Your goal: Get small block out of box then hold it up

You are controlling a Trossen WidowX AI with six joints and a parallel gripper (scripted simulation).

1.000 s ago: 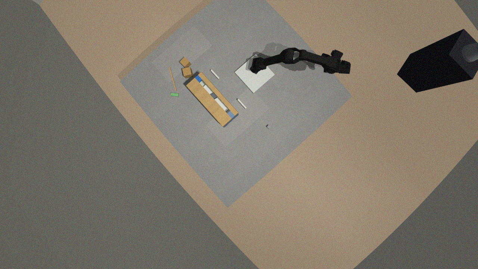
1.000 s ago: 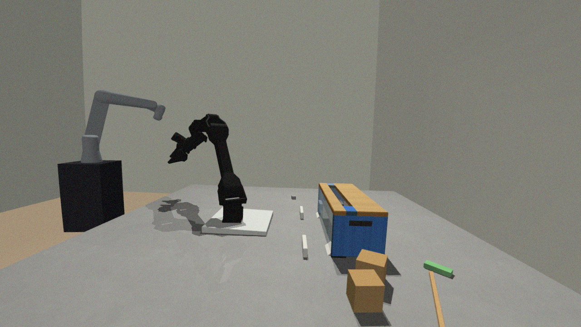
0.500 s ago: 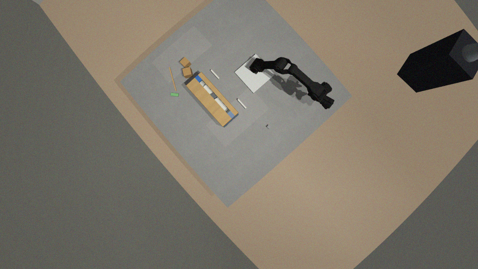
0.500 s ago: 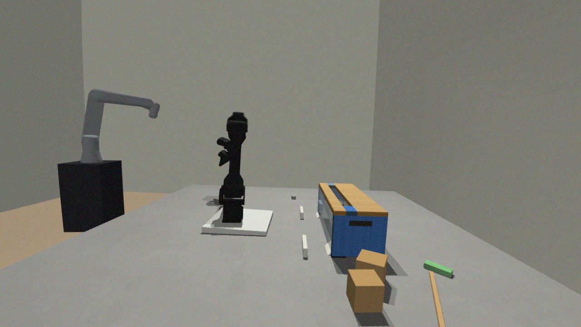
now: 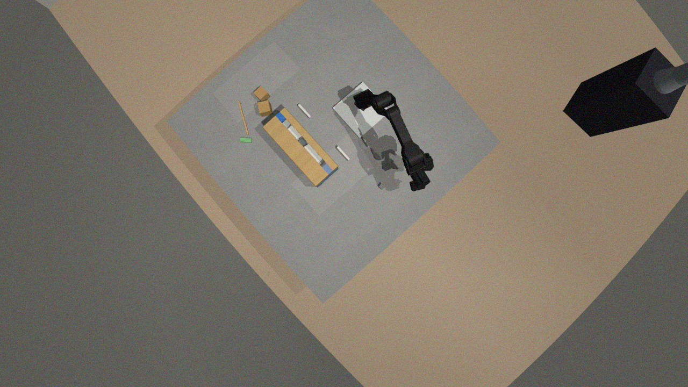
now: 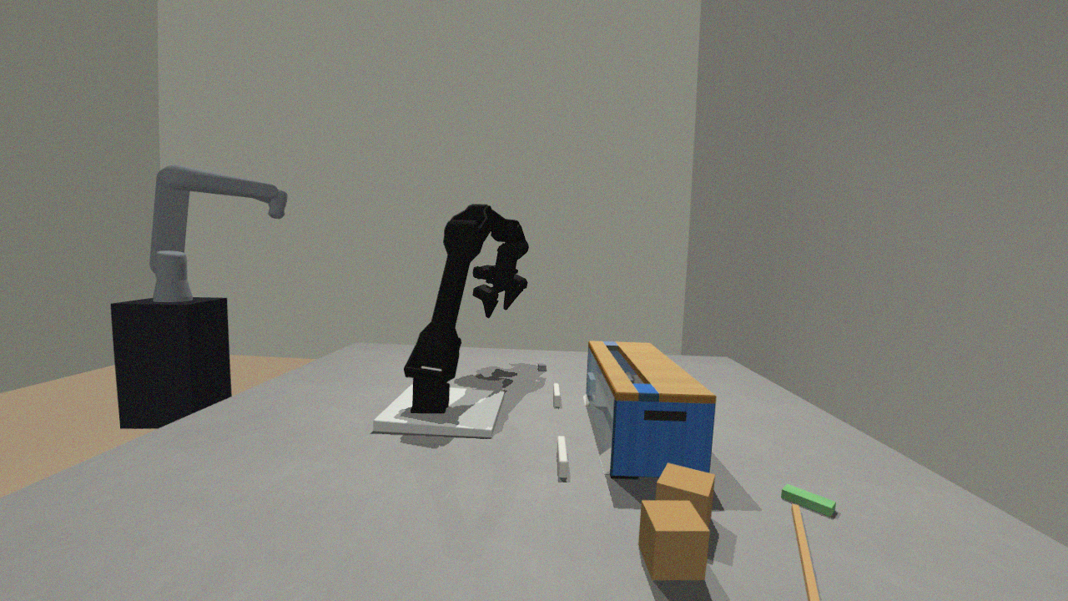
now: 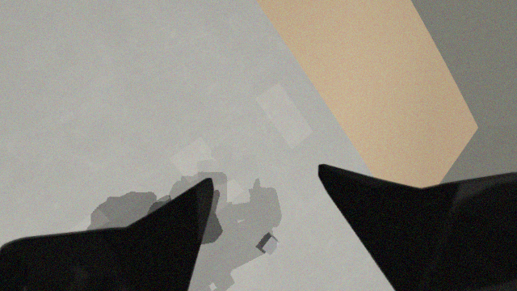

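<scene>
Right now the box is 50 cm to the right of my gripper tip, 20 cm ahead of it and 9 cm below it. From my gripper tip the other things lie so: grey block (51 cm to the right, 21 cm ahead, 6 cm below); then wooden stick (87 cm to the right, 29 cm ahead, 15 cm below).
</scene>
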